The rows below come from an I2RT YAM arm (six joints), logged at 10 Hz.
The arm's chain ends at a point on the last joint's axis. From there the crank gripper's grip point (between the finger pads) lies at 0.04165 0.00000 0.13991 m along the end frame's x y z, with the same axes.
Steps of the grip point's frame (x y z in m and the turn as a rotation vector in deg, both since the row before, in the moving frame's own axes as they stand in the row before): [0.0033, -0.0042, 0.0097, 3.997, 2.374, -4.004]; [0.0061, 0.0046, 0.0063, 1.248, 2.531, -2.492]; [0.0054, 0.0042, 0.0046, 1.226, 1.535, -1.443]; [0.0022, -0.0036, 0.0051, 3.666, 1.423, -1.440]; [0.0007, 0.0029, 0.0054, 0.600, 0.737, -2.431]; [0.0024, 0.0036, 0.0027, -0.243, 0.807, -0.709]
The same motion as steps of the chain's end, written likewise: [-0.0020, 0.0086, 0.0120, 3.997, 2.374, -4.004]; [0.0001, 0.0096, 0.0083, 1.248, 2.531, -2.492]; [0.0017, 0.0083, 0.0058, 1.226, 1.535, -1.443]; [-0.0011, 0.0064, 0.0065, 3.666, 1.423, -1.440]; [-0.0010, 0.0062, 0.0060, 0.600, 0.737, -2.431]; [0.0004, 0.0035, 0.0033, -0.243, 0.807, -0.709]
